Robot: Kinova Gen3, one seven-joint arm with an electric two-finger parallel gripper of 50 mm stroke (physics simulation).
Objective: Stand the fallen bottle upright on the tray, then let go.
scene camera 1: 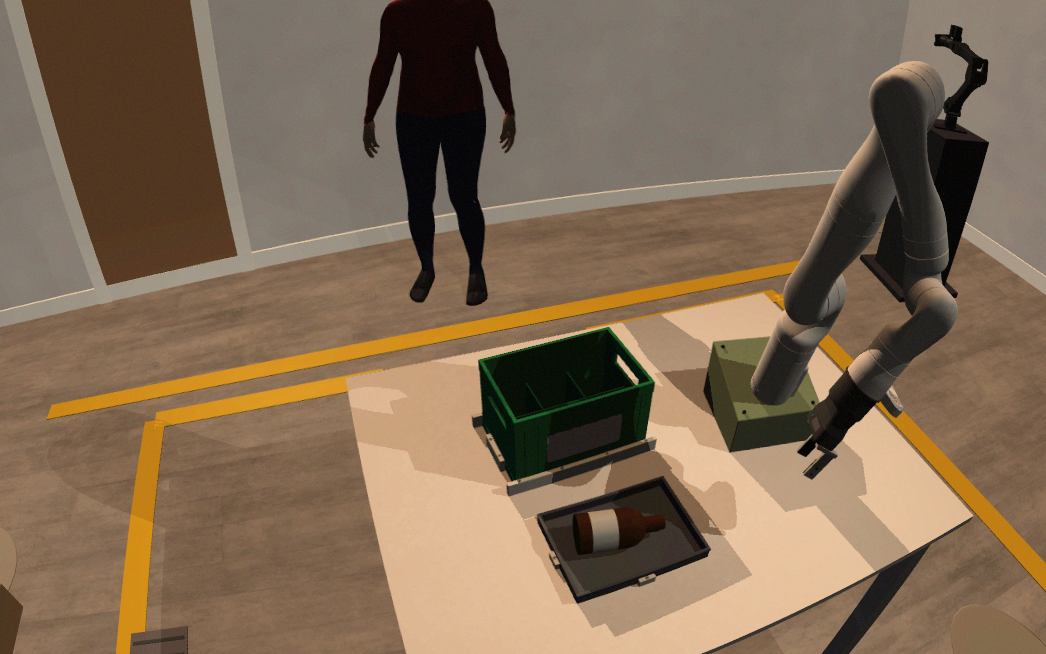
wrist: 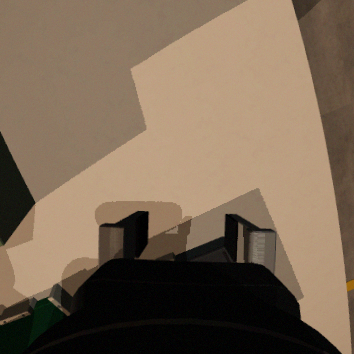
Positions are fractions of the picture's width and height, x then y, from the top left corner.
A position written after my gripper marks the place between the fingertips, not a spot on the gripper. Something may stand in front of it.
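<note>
My gripper (wrist: 0.52, 0.65), seen. Brown bottle (scene camera 1: 0.57, 0.81), seen; wrist view does not show it, hidden by my gripper.
</note>
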